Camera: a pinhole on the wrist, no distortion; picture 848 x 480 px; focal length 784.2 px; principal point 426.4 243.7 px. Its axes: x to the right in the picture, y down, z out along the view. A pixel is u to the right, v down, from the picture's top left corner.
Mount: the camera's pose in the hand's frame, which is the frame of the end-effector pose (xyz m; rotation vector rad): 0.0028 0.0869 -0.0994 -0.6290 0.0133 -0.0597
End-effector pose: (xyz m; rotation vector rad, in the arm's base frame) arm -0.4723 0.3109 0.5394 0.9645 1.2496 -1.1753
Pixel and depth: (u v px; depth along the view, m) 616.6 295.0 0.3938
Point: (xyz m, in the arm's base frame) -0.1141 0.1552 0.4262
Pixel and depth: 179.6 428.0 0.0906
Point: -0.3219 0.3789 0.5451
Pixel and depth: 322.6 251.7 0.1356
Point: -0.3043 0.3322 0.5387
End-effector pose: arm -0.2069 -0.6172 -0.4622 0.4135 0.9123 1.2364
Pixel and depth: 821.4 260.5 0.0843
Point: -0.3141 -0.5364 -0.4022
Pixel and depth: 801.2 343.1 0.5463
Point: -0.2370 -0.1535 -0.0657
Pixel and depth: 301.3 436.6 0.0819
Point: -0.3374 -0.5843 -0.3780
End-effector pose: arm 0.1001 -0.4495 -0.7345 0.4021 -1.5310 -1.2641
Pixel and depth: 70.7 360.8 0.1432
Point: 0.1850 -0.3303 -0.5977
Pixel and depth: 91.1 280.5 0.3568
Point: 0.1099 -0.1311 -0.5082
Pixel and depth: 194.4 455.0 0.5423
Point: 0.1186 -0.0158 -0.3137
